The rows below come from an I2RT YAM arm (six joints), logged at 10 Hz.
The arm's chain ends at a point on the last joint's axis. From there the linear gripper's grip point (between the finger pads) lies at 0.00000 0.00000 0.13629 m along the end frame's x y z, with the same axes.
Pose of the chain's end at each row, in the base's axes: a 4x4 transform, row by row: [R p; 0 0 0 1], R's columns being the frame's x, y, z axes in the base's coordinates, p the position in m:
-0.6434 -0.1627 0.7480 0.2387; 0.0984 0.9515 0.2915 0.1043; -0.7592 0.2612 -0.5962 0.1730; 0 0 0 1
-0.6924 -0.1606 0.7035 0.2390; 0.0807 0.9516 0.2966 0.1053; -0.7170 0.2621 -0.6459 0.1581; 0 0 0 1
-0.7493 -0.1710 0.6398 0.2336; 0.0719 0.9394 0.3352 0.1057; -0.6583 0.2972 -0.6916 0.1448; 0 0 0 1
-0.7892 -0.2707 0.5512 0.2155; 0.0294 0.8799 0.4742 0.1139; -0.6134 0.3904 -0.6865 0.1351; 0 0 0 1
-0.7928 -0.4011 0.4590 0.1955; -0.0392 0.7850 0.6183 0.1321; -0.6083 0.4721 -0.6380 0.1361; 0 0 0 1
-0.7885 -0.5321 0.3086 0.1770; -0.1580 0.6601 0.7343 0.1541; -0.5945 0.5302 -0.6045 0.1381; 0 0 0 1
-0.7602 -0.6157 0.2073 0.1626; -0.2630 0.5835 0.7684 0.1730; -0.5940 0.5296 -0.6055 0.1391; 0 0 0 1
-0.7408 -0.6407 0.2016 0.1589; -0.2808 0.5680 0.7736 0.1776; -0.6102 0.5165 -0.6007 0.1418; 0 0 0 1
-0.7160 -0.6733 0.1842 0.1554; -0.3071 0.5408 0.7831 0.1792; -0.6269 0.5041 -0.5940 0.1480; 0 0 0 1
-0.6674 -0.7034 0.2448 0.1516; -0.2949 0.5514 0.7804 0.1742; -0.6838 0.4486 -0.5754 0.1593; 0 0 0 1
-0.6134 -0.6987 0.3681 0.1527; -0.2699 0.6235 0.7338 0.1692; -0.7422 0.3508 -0.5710 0.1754; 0 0 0 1
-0.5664 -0.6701 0.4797 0.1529; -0.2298 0.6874 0.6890 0.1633; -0.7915 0.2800 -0.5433 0.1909; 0 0 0 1
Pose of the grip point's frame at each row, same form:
-0.6434 -0.1627 0.7480 0.3406; 0.0984 0.9515 0.2915 0.1440; -0.7592 0.2612 -0.5962 0.0917; 0 0 0 1
-0.6924 -0.1606 0.7035 0.3349; 0.0807 0.9516 0.2966 0.1457; -0.7170 0.2621 -0.6459 0.0701; 0 0 0 1
-0.7493 -0.1710 0.6398 0.3208; 0.0719 0.9394 0.3352 0.1514; -0.6583 0.2972 -0.6916 0.0505; 0 0 0 1
-0.7892 -0.2707 0.5512 0.2906; 0.0294 0.8799 0.4742 0.1785; -0.6134 0.3904 -0.6865 0.0415; 0 0 0 1
-0.7928 -0.4011 0.4590 0.2581; -0.0392 0.7850 0.6183 0.2164; -0.6083 0.4721 -0.6380 0.0491; 0 0 0 1
-0.7885 -0.5321 0.3086 0.2191; -0.1580 0.6601 0.7343 0.2542; -0.5945 0.5302 -0.6045 0.0557; 0 0 0 1
-0.7602 -0.6157 0.2073 0.1909; -0.2630 0.5835 0.7684 0.2777; -0.5940 0.5296 -0.6055 0.0566; 0 0 0 1
-0.7408 -0.6407 0.2016 0.1864; -0.2808 0.5680 0.7736 0.2830; -0.6102 0.5165 -0.6007 0.0599; 0 0 0 1
-0.7160 -0.6733 0.1842 0.1805; -0.3071 0.5408 0.7831 0.2859; -0.6269 0.5041 -0.5940 0.0670; 0 0 0 1
-0.6674 -0.7034 0.2448 0.1850; -0.2949 0.5514 0.7804 0.2806; -0.6838 0.4486 -0.5754 0.0809; 0 0 0 1
-0.6134 -0.6987 0.3681 0.2029; -0.2699 0.6235 0.7338 0.2692; -0.7422 0.3508 -0.5710 0.0976; 0 0 0 1
-0.5664 -0.6701 0.4797 0.2183; -0.2298 0.6874 0.6890 0.2572; -0.7915 0.2800 -0.5433 0.1169; 0 0 0 1

